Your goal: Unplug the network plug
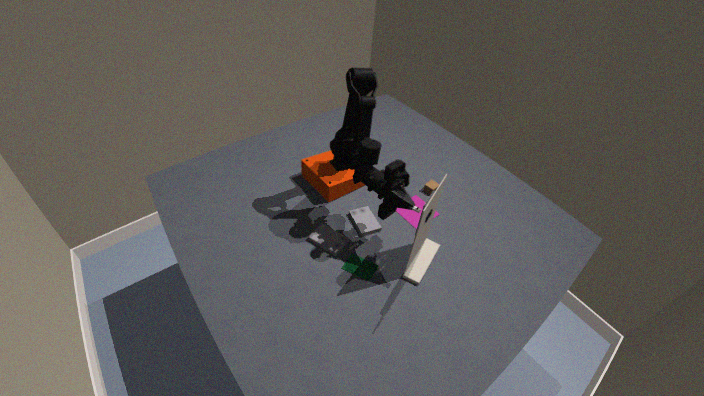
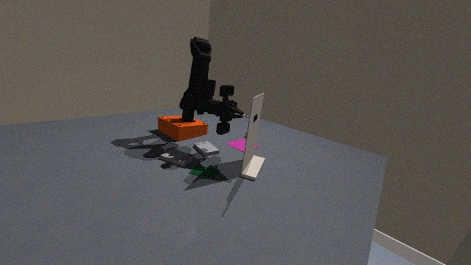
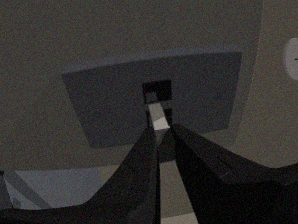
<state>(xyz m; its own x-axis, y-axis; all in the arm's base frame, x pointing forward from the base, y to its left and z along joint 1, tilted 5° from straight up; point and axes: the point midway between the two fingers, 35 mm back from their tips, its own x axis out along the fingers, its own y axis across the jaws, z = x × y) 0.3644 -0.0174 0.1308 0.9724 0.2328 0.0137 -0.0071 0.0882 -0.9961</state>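
Now: the magenta square 200 mm below my gripper tip, 150 mm to the left of it and 120 mm behind it. Also, from my gripper tip: pale upright panel (70 mm below, 50 mm ahead, 20 mm to the left); then pale plug (10 mm ahead); then green plate (200 mm below, 140 mm to the right, 10 mm behind).
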